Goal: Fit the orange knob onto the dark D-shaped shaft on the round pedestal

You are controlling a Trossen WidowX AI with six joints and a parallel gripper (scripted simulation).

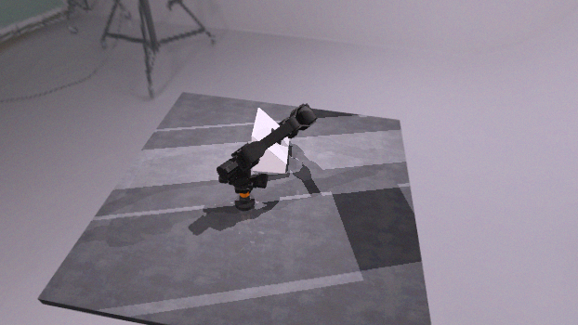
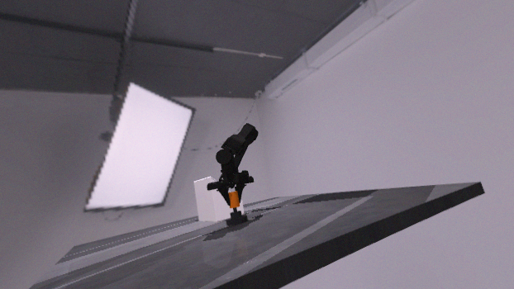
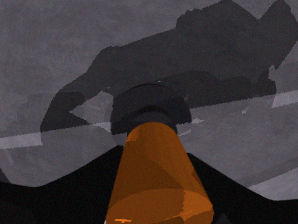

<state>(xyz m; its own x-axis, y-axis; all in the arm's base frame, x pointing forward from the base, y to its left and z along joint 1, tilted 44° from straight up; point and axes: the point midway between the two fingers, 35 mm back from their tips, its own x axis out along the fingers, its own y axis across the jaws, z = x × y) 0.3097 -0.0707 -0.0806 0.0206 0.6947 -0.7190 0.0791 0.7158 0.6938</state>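
The orange knob is 20 mm above my gripper tip. Round my gripper tip: dark pedestal (40 mm below).
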